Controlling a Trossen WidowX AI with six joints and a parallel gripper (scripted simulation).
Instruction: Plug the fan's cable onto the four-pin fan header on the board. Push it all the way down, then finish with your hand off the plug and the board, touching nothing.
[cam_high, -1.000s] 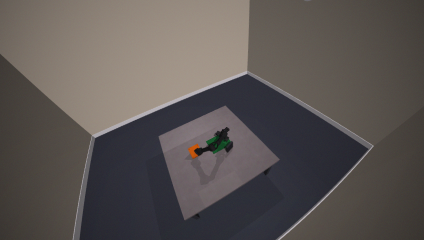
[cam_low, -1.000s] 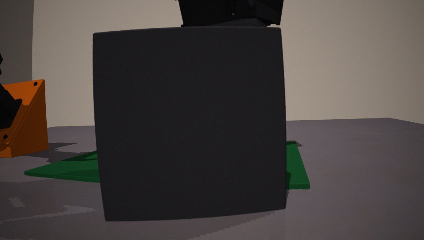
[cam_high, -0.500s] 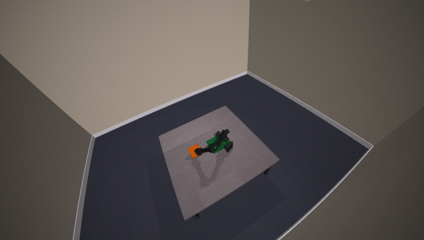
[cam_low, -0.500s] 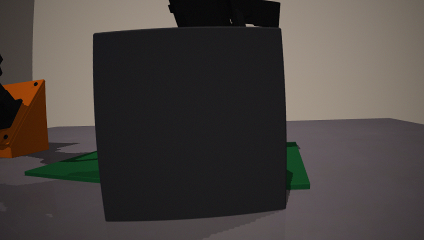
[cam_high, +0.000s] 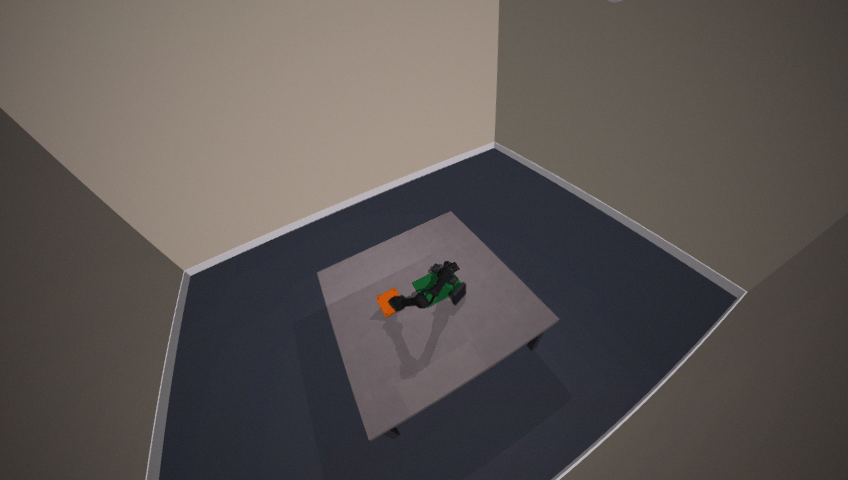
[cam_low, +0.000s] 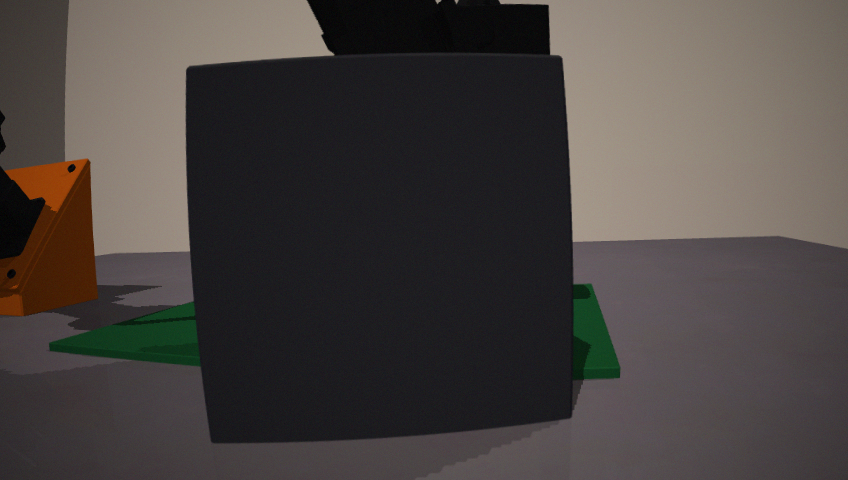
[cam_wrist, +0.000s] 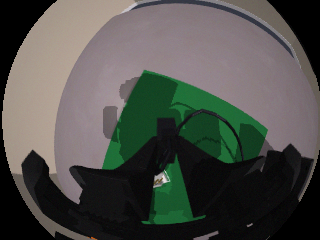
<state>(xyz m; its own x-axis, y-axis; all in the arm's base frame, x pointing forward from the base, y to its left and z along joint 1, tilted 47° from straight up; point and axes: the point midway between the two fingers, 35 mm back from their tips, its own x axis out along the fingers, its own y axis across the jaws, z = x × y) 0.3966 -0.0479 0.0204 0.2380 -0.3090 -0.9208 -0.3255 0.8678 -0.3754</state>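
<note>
The four-pin fan header lies 7 cm behind my gripper tip and 6 cm below it. Round my gripper tip: green board (8 cm behind, 1 cm to the right, 7 cm below); then dark fan plug (1 cm below); then black fan (3 cm behind, 18 cm to the right).
</note>
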